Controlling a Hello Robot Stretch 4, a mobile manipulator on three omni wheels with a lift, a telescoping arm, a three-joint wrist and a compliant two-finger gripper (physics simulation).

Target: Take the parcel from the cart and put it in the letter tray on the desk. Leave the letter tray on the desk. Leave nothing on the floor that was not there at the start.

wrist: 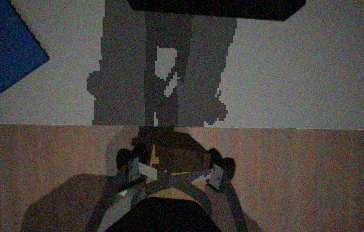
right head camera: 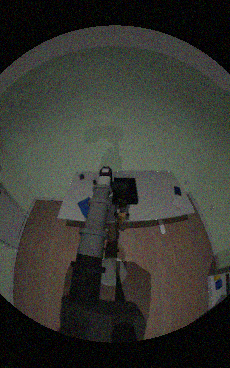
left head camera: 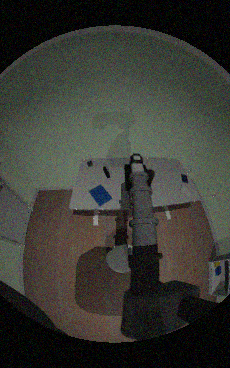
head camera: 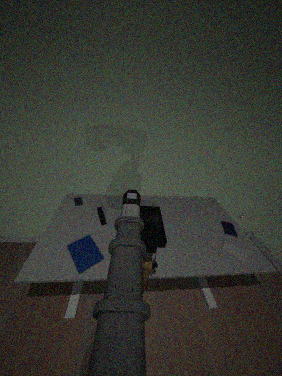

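Where they show: gripper, between the fingertips: (wrist: 176, 159) (right head camera: 121, 215) (head camera: 144, 267); robot's base, origin of its link: (right head camera: 110, 270) (left head camera: 121, 257).
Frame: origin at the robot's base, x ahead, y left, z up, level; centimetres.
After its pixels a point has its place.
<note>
My gripper (wrist: 176, 159) @[x 46.9, y -8.8, z 83.6 cm] is shut on the parcel (head camera: 148, 266) @[x 44.7, y -9.8, z 88.6 cm] (right head camera: 122, 218) @[x 43.7, y -9.7, z 84.8 cm] (wrist: 183, 156) @[x 48.4, y -9.3, z 88.7 cm], a brown box held between the fingertips. In the wrist view the parcel is over the floor, just short of the near edge of the desk (head camera: 200, 255) @[x 63.9, y -47.7, z 69.3 cm] (left head camera: 167, 196) @[x 60.8, y -44.9, z 69.3 cm] (right head camera: 155, 209) @[x 61.7, y -43.9, z 69.3 cm] (wrist: 300, 80) @[x 58.9, y -28.5, z 69.3 cm]. A black rectangular thing (head camera: 155, 227) (right head camera: 125, 191) (wrist: 220, 7) @[x 68.2, y -13.3, z 72.7 cm], seemingly the letter tray, is on the desk beyond the parcel. The arm hides part of it in the head view. I cannot tell the parcel's height. I cannot make out the cart.
A blue flat thing (head camera: 85, 253) @[x 60.6, y 25.6, z 70.1 cm] (left head camera: 100, 195) @[x 60.2, y 25.2, z 70.1 cm] (wrist: 17, 50) @[x 59.2, y 18.8, z 70.1 cm] lies on the desk left of the arm. A narrow black thing (head camera: 102, 215) @[x 89.0, y 21.4, z 74.7 cm] (left head camera: 106, 172) @[x 88.1, y 21.7, z 74.0 cm] and a small dark thing (head camera: 78, 201) @[x 107.7, y 46.6, z 71.1 cm] (left head camera: 90, 163) @[x 107.4, y 45.2, z 71.1 cm] lie farther back. A dark blue thing (head camera: 229, 228) @[x 88.3, y -80.6, z 70.5 cm] (right head camera: 177, 190) @[x 87.9, y -80.7, z 70.5 cm] lies at the right.
</note>
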